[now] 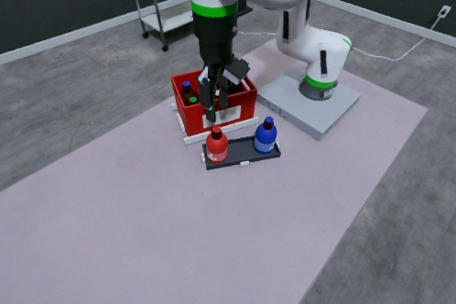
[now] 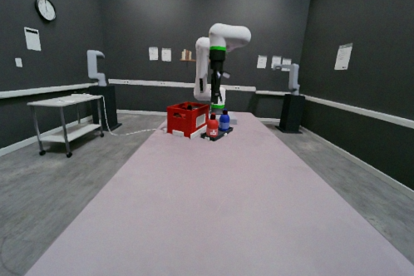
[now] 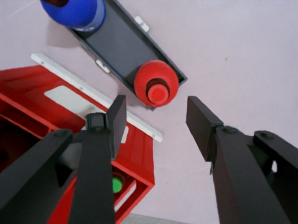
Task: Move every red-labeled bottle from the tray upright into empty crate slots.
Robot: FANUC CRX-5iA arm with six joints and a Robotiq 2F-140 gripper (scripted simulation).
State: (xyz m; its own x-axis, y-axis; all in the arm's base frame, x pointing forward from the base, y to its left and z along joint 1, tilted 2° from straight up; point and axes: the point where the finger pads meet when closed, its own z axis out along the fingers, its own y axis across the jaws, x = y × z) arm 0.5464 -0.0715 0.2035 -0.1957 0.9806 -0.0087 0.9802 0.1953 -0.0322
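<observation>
My hand is 170 mm above the red bottle and 10 mm short of it. Also, from my hand: blue bottle 170 mm below, 150 mm behind, 90 mm to the left; red crate 170 mm below, 160 mm to the right, 130 mm behind; dark tray 240 mm below, 70 mm behind, 50 mm to the left.
</observation>
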